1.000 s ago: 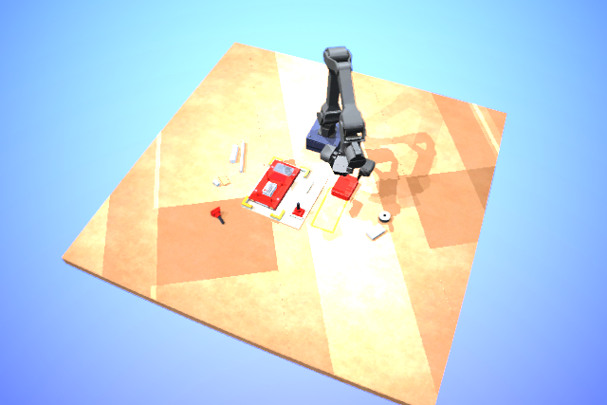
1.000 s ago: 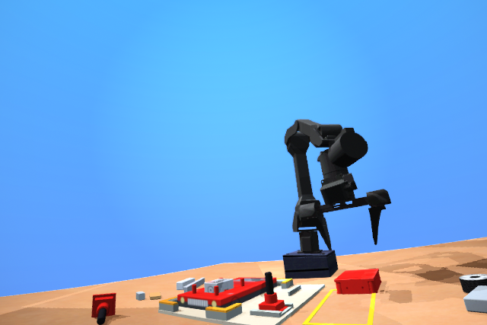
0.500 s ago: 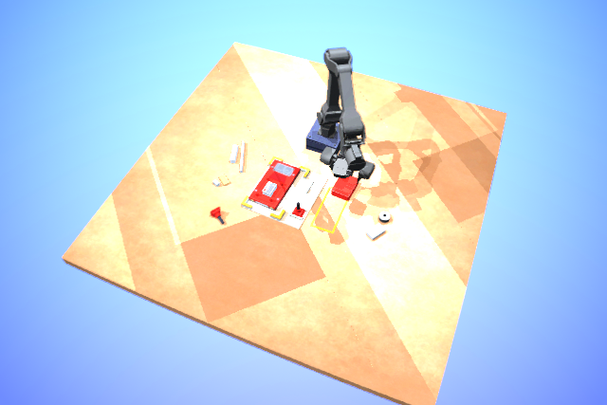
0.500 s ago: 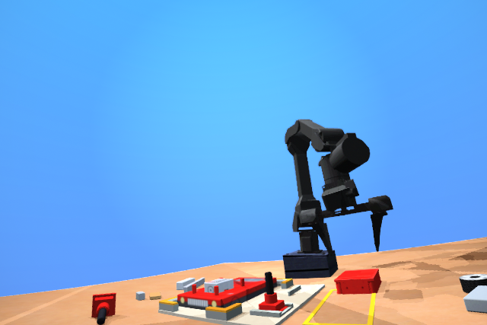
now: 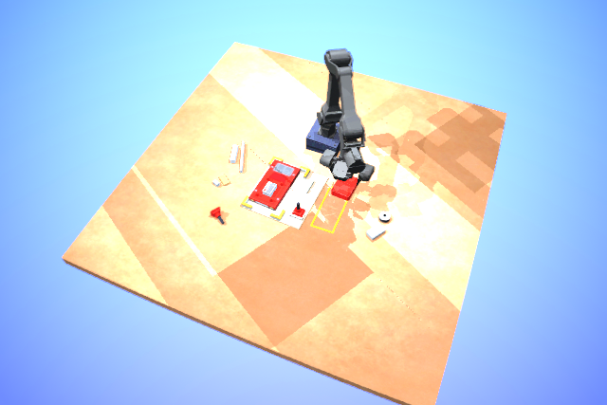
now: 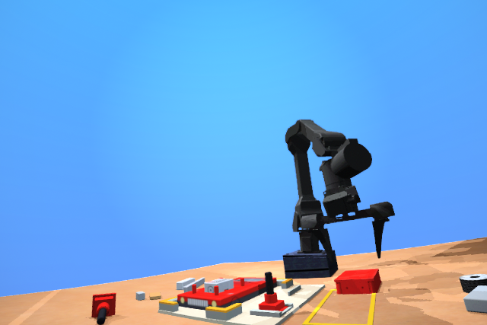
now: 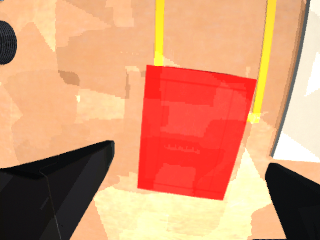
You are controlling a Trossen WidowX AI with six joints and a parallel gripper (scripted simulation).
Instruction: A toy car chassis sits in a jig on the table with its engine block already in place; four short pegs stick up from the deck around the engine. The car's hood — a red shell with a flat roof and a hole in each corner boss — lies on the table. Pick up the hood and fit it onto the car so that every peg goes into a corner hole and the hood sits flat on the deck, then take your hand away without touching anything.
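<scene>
Right now the red hood is 4 cm below my gripper tip. Round my gripper tip: grey engine block: 24 cm to the right, 11 cm ahead, 3 cm below; then jig: 21 cm to the right, 9 cm ahead, 4 cm below; then black wheel: 17 cm to the left, 8 cm ahead, 4 cm below.
</scene>
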